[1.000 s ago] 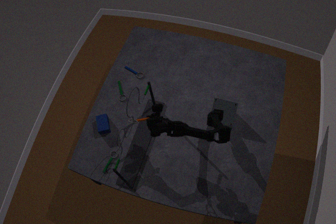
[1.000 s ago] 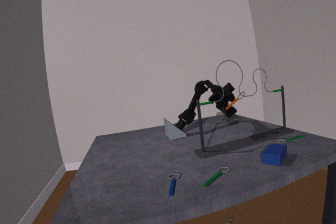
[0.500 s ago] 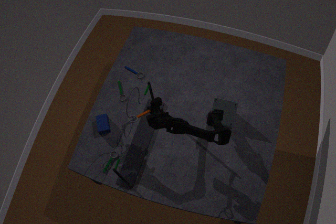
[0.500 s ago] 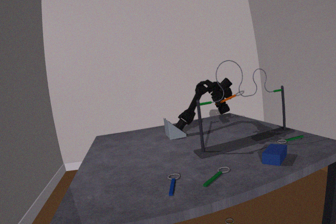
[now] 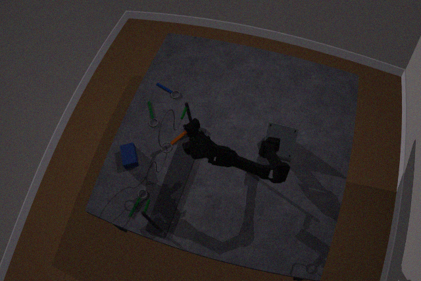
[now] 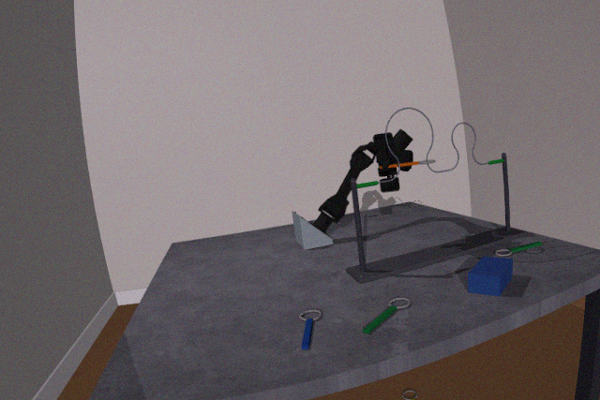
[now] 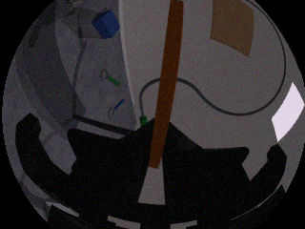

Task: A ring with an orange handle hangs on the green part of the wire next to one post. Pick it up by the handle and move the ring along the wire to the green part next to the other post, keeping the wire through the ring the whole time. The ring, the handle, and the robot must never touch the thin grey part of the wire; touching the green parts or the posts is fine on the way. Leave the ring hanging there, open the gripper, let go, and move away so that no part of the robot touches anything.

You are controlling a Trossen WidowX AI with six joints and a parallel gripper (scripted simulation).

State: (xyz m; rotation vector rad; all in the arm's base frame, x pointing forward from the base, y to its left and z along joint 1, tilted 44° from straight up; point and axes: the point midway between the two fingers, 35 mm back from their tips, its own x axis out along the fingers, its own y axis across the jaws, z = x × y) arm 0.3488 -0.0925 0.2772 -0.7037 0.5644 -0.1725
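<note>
Right now the ring with orange handle is 2 cm ahead of my gripper tip and 9 cm to the left of it. Also, from my gripper tip: blue-handled ring: 23 cm ahead, 35 cm to the right, 29 cm below.
</note>
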